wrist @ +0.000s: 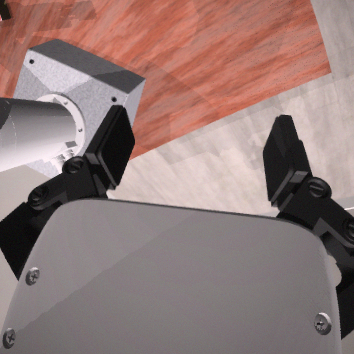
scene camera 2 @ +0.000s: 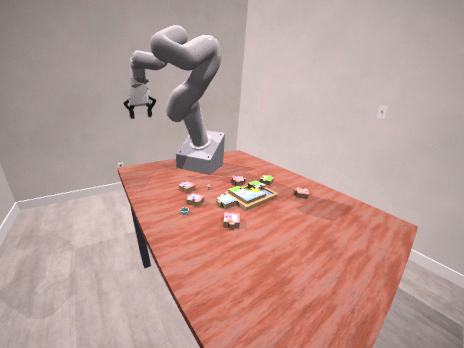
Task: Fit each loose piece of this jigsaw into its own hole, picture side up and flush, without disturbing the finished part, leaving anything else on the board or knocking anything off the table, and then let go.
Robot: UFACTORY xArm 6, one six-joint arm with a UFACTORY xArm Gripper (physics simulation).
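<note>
The wooden-rimmed jigsaw board [scene camera 2: 262,202] lies on the table with part of its blue and green picture filled. A green piece [scene camera 2: 256,185] rests at its back edge, raised or tilted; I cannot tell which. A light-blue piece [scene camera 2: 227,201] lies by its left side. Pink pieces lie at the left [scene camera 2: 187,187] [scene camera 2: 195,199], a pink piece [scene camera 2: 231,219] in front, a pink piece [scene camera 2: 238,179] and a green piece [scene camera 2: 267,179] behind, and a pinkish piece [scene camera 2: 301,192] to the right. My gripper [scene camera 2: 141,115] [wrist: 197,127] is open and empty, high beyond the table's back left corner.
A small teal ring-like object [scene camera 2: 184,211] lies left of the front pink piece. A tiny pale object [scene camera 2: 208,187] stands between the left pieces and the board. The robot's grey base [scene camera 2: 200,159] [wrist: 95,65] is at the table's back edge. Bare floor shows below the gripper.
</note>
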